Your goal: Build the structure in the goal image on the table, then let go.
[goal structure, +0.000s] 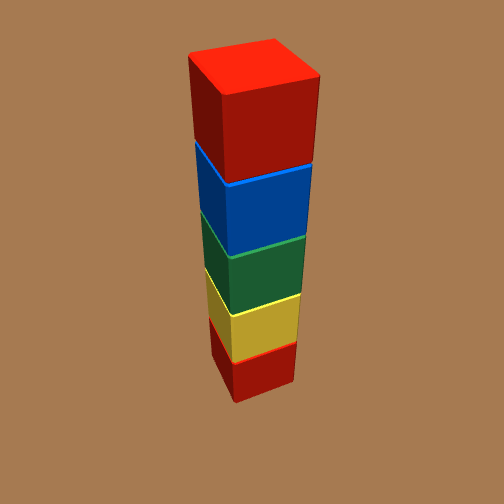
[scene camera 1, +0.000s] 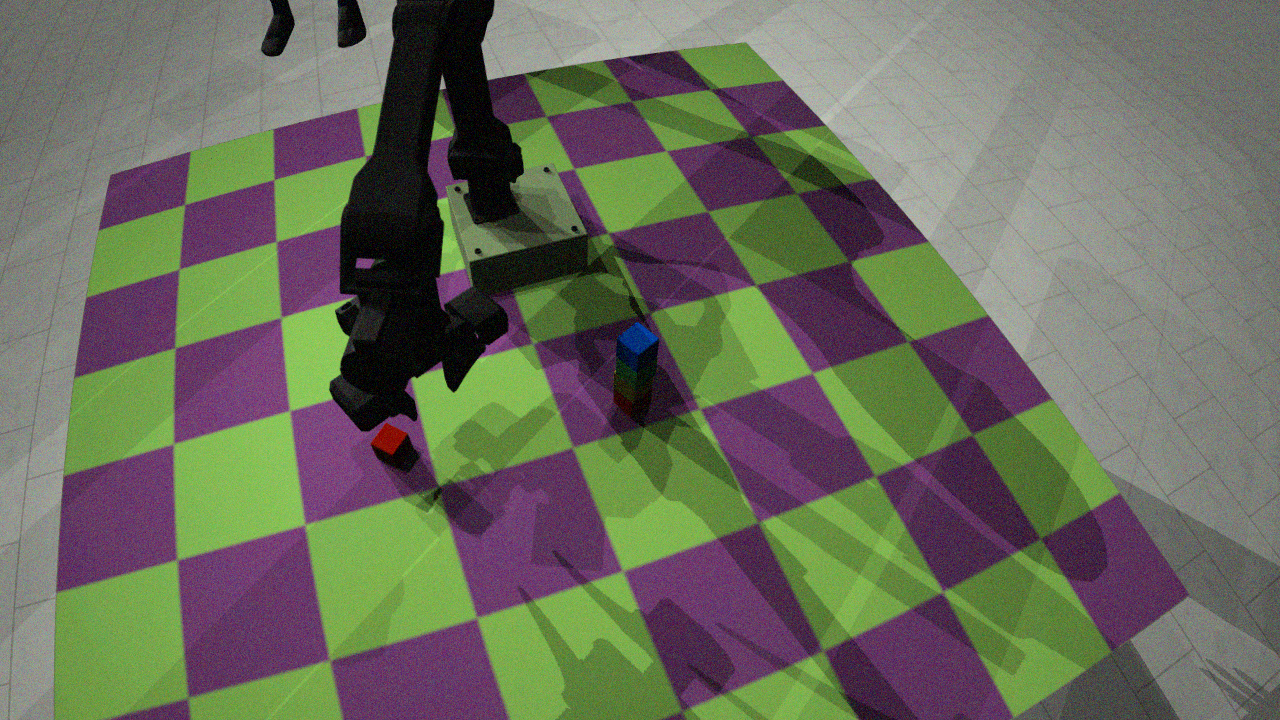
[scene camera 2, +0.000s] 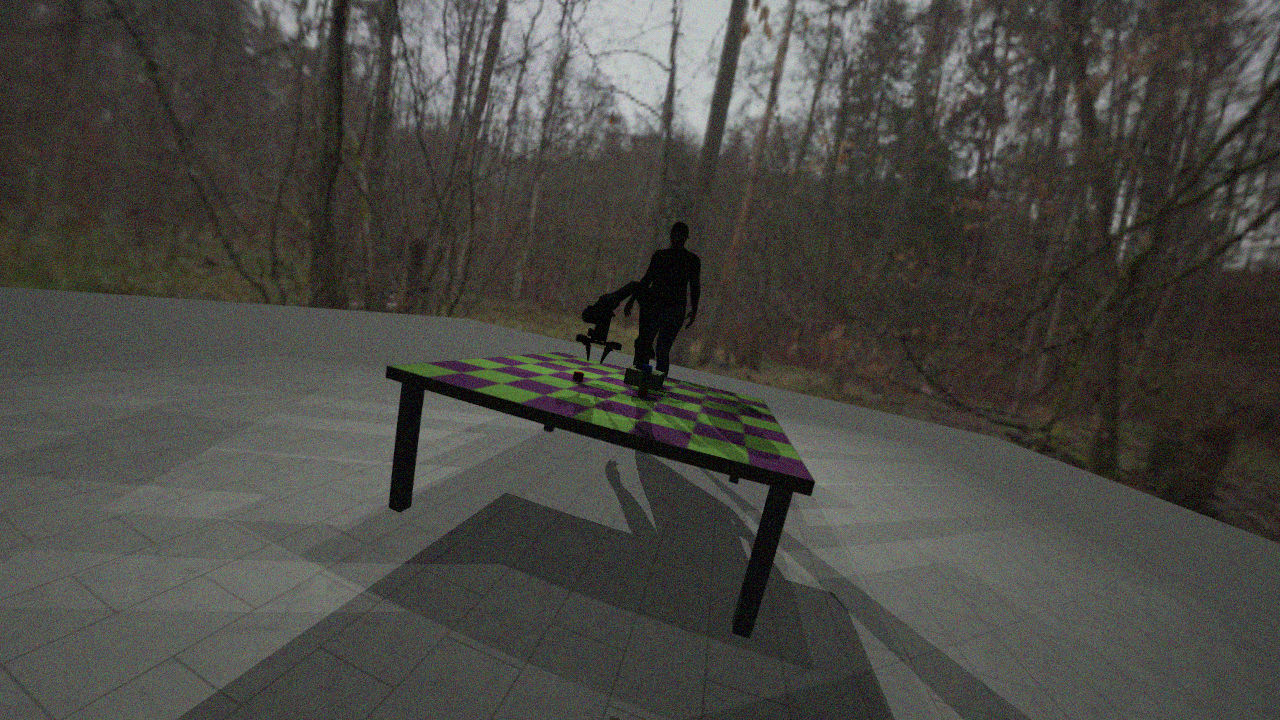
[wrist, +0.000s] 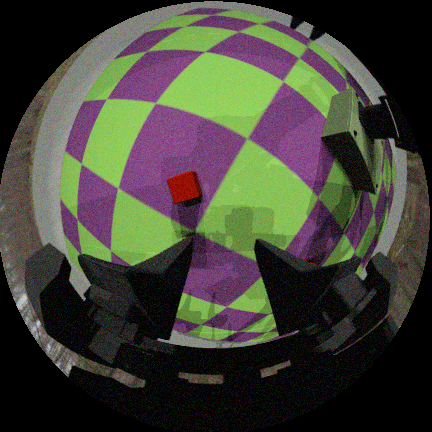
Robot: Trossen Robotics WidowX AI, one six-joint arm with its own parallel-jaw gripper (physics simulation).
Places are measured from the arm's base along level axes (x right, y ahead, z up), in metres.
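Pixels of known places: gripper, between the fingertips: (scene camera 1: pixel 432 403) (scene camera 2: pixel 594 362) (wrist: pixel 224 242); arm's base, origin of its link: (scene camera 1: pixel 491 204) (scene camera 2: pixel 641 368).
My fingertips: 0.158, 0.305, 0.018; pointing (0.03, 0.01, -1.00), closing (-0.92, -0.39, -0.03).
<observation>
For each thing: its top centre in the pictures, then the offset to it from my fingertips, as dx, dy, dz. Level surfaces: height alone.
- loose red cube, centre of its top: (scene camera 1: pixel 389 438) (wrist: pixel 181 187) (scene camera 2: pixel 579 372) +0.060, -0.014, -0.058
- checkered table, height of its surface: dz -0.091
- upright stack, centre of its top: (scene camera 1: pixel 638 338) (scene camera 2: pixel 647 365) -0.227, +0.029, +0.040
A loose red cube (scene camera 1: pixel 390 438) (scene camera 2: pixel 578 376) (wrist: pixel 183 187) lies on a purple square of the checkered table (scene camera 1: pixel 241 483) (scene camera 2: pixel 572 413) (wrist: pixel 220 85). An upright stack (scene camera 1: pixel 636 367) stands on another purple square to the right in the first scene view, with blue on top, green and a dim yellowish layer below, and red at the bottom. In the wrist view a sliver of red (wrist: pixel 312 263) shows past the right finger, which hides the rest there. My gripper (scene camera 1: pixel 434 401) (scene camera 2: pixel 596 360) (wrist: pixel 224 242) is open and empty, pointing down above the table near the loose red cube, not touching it.
The arm's base block (scene camera 1: pixel 528 264) (wrist: pixel 345 117) stands behind the stack and the red cube in the first scene view. A dark human figure (scene camera 2: pixel 675 273) stands beyond the table. Broad shadows fall across the checkered top around the stack.
</observation>
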